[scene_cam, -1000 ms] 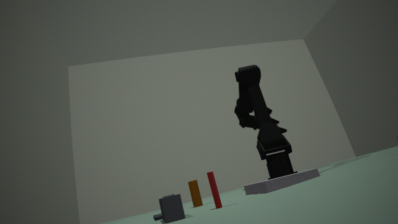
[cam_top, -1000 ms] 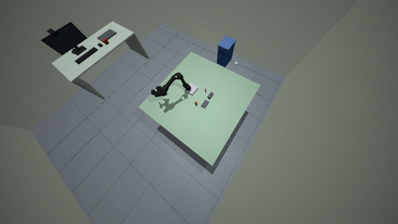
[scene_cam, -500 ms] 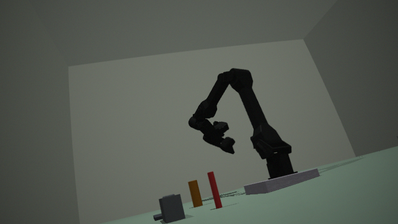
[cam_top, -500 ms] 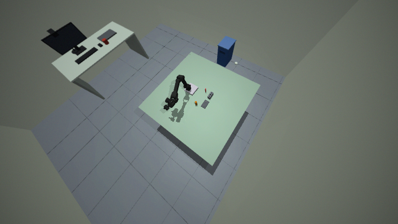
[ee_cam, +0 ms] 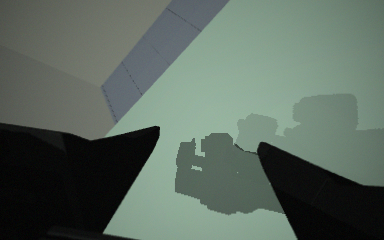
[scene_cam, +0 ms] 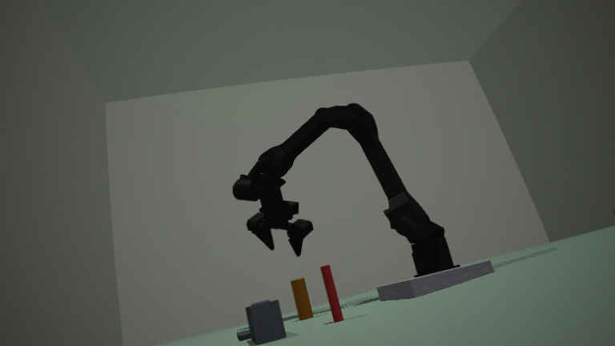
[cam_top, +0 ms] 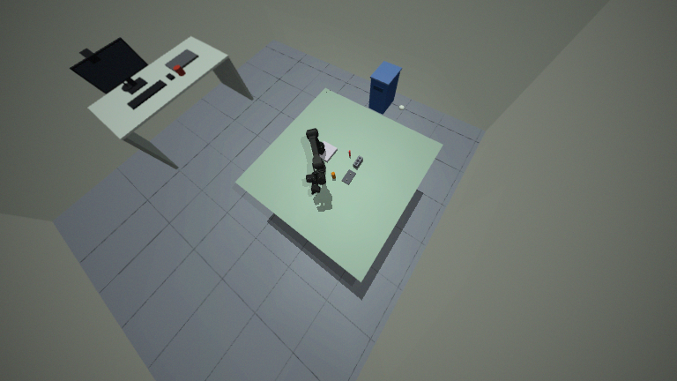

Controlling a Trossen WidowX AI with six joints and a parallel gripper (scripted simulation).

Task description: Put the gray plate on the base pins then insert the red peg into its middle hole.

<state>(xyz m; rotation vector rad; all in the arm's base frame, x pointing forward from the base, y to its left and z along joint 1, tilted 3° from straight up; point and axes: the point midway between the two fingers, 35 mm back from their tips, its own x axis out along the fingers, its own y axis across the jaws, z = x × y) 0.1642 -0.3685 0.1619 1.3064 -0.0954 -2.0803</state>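
Now: gripper tip 200 mm short of the gray plate, 410 mm to the right of it and 130 mm above it. Round my gripper tip: orange cylinder (60 mm ahead, 210 mm to the left, 120 mm below); then red peg (100 mm ahead, 450 mm to the left, 120 mm below).
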